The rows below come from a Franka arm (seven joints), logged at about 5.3 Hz.
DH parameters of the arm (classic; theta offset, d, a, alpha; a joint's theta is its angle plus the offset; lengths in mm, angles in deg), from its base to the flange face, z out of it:
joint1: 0 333 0 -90
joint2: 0 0 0 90
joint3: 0 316 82.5 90
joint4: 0 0 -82.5 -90
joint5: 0 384 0 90
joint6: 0 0 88 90
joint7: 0 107 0 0
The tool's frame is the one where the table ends.
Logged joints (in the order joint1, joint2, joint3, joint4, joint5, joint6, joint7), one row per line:
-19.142, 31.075, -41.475, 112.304, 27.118, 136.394, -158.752
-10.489, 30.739, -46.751, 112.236, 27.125, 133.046, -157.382
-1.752, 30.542, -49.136, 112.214, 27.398, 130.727, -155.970
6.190, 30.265, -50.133, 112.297, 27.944, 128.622, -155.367
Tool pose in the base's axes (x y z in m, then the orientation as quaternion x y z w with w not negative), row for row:
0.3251, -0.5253, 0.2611, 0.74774, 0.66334, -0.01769, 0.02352
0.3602, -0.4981, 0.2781, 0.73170, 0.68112, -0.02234, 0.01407
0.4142, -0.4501, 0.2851, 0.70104, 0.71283, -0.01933, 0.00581
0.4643, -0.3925, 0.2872, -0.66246, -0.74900, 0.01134, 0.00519
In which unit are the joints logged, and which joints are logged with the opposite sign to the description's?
The joints are logged in degrees. Opposite sign: joint4.
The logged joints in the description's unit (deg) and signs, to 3 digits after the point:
-19.142, 31.075, -41.475, -112.304, 27.118, 136.394, -158.752
-10.489, 30.739, -46.751, -112.236, 27.125, 133.046, -157.382
-1.752, 30.542, -49.136, -112.214, 27.398, 130.727, -155.970
6.190, 30.265, -50.133, -112.297, 27.944, 128.622, -155.367

